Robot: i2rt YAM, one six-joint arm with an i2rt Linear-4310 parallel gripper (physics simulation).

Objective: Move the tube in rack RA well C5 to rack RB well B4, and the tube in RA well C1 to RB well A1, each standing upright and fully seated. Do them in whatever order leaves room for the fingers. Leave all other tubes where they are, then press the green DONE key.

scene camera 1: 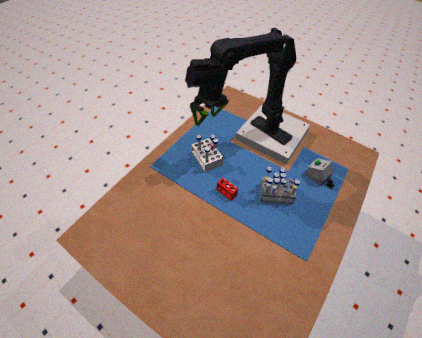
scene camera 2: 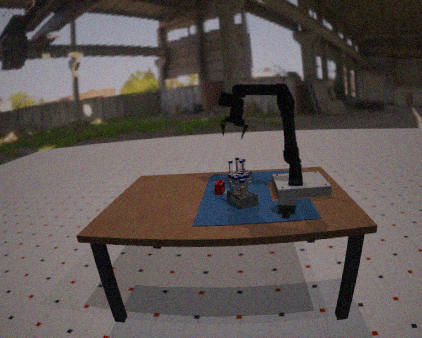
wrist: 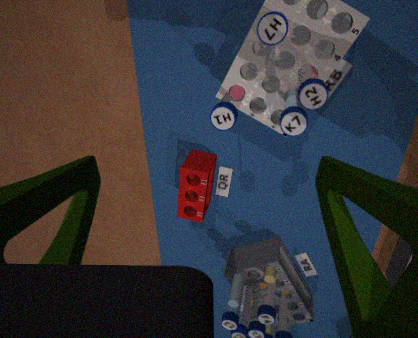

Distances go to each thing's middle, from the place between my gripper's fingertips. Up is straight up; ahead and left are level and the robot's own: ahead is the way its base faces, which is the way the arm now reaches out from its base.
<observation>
Now: the pale blue-capped tube (wrist: 231, 315) 40 mm behind my hand, 290 mm to the left of it and 180 mm below it.
</observation>
